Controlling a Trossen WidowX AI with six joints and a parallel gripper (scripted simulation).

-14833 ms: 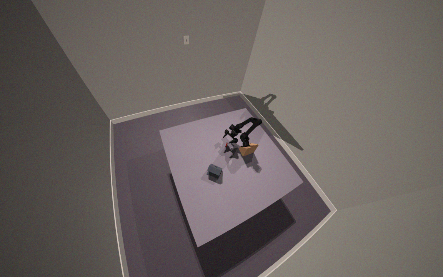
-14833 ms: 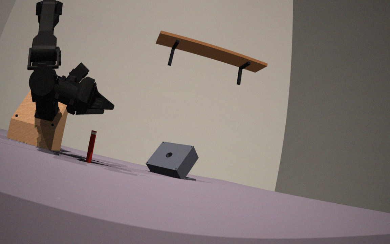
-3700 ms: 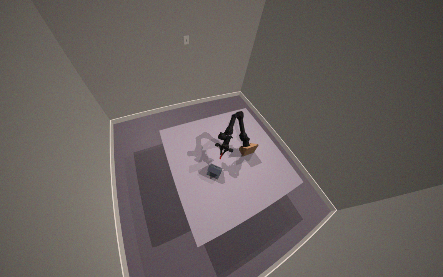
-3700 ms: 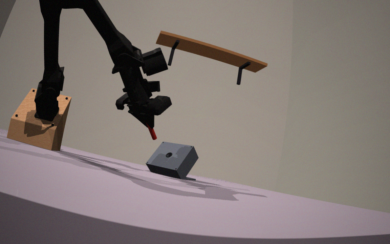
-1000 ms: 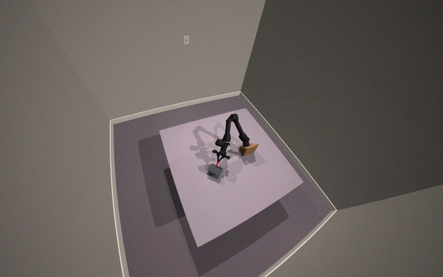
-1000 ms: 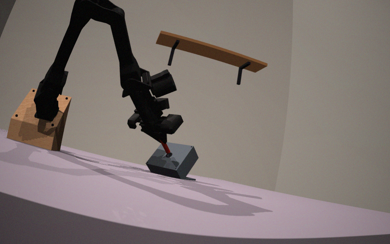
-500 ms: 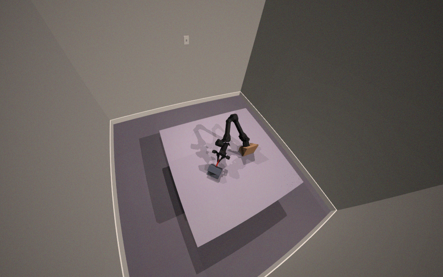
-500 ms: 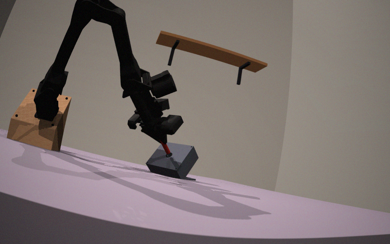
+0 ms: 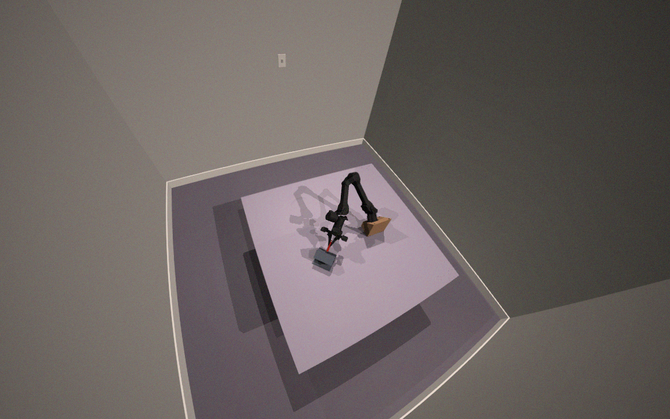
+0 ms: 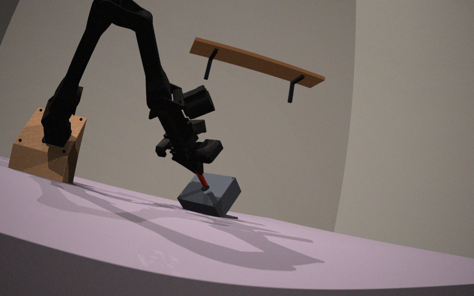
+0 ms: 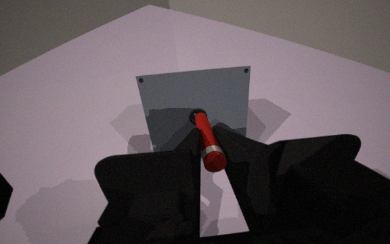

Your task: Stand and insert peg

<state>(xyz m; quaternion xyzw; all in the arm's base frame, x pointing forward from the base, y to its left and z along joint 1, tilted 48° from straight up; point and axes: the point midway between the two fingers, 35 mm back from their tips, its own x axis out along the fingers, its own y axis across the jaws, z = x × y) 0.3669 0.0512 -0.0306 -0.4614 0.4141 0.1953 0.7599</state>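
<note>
My gripper tip is now 50 mm above the grey sloped panel, 40 mm to the right of it and 40 mm short of it. The rest, counted from my gripper tip: red peg 10 mm to the right, 10 mm behind, 10 mm above.
</note>
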